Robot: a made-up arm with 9 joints. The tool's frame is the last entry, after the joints.
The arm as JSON. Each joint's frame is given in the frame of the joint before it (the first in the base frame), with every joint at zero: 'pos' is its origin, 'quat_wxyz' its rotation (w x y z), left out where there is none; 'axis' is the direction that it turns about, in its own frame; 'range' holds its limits. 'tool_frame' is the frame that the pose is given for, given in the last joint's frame.
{
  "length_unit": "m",
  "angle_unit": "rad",
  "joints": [
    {
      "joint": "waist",
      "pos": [
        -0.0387,
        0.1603,
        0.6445
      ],
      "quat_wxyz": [
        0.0,
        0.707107,
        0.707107,
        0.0
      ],
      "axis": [
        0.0,
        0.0,
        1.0
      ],
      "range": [
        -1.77,
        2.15
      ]
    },
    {
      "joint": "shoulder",
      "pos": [
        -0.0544,
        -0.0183,
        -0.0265
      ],
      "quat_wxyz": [
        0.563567,
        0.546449,
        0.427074,
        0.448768
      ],
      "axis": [
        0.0,
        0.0,
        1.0
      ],
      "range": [
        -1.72,
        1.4
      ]
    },
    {
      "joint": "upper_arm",
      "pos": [
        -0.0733,
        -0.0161,
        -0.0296
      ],
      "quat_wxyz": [
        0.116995,
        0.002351,
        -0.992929,
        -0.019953
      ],
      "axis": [
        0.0,
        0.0,
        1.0
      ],
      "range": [
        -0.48,
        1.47
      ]
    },
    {
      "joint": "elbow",
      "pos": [
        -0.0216,
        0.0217,
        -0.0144
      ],
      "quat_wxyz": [
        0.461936,
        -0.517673,
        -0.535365,
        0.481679
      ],
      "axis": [
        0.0,
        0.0,
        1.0
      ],
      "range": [
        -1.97,
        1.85
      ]
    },
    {
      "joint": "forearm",
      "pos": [
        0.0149,
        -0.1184,
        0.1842
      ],
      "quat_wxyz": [
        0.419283,
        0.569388,
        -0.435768,
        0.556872
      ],
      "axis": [
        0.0,
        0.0,
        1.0
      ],
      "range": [
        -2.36,
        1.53
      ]
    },
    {
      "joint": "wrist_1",
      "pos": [
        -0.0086,
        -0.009,
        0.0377
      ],
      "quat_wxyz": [
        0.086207,
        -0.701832,
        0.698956,
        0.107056
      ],
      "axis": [
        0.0,
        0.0,
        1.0
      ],
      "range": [
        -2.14,
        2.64
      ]
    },
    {
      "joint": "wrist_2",
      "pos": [
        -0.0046,
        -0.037,
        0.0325
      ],
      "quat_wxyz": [
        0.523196,
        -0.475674,
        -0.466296,
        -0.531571
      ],
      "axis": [
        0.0,
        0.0,
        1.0
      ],
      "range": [
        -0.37,
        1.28
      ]
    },
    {
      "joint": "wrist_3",
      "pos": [
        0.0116,
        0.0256,
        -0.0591
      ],
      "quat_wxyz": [
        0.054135,
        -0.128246,
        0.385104,
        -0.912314
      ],
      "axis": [
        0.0,
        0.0,
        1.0
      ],
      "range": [
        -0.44,
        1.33
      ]
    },
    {
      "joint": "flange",
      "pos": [
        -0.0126,
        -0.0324,
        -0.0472
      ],
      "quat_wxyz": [
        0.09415,
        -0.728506,
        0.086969,
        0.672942
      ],
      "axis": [
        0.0,
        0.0,
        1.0
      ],
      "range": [
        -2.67,
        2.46
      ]
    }
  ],
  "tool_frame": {
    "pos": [
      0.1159,
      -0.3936,
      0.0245
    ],
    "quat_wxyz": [
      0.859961,
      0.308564,
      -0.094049,
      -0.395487
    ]
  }
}
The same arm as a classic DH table. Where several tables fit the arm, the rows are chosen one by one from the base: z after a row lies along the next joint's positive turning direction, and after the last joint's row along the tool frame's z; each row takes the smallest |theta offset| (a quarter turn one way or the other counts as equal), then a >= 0, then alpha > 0; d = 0 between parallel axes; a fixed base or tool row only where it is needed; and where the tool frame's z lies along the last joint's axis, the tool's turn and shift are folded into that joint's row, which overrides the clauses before.
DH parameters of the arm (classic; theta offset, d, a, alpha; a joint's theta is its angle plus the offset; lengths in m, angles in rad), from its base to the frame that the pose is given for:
base (fixed): -1.3339 0 -0.1649 3.1416
waist: -1.5688 -0.6692 -0.0305 1.5328
shoulder: 1.4133 0.2088 -0.028 -2.9037
upper_arm: -0.1336 0.2833 0.0225 -1.6802
elbow: 0.2763 0.2084 -0.0175 1.599
forearm: -1.4534 0.1275 0.0095 2.8658
wrist_1: -1.4833 0.0073 -0.0039 -1.458
wrist_2: -1.188 -0.0788 0.0203 0.8359
wrist_3: 1.0508 -0.0731 0.0345 1.6474
flange: 0.8237 -0.2531 -0.3482 -0.6569
tool (fixed): 3.0064 0.3555 0 0
Joint limits (rad, base to tool): -1.77..2.15 -1.72..1.4 -0.48..1.47 -1.97..1.85 -2.36..1.53 -2.14..2.64 -0.37..1.28 -0.44..1.33 -2.67..2.46

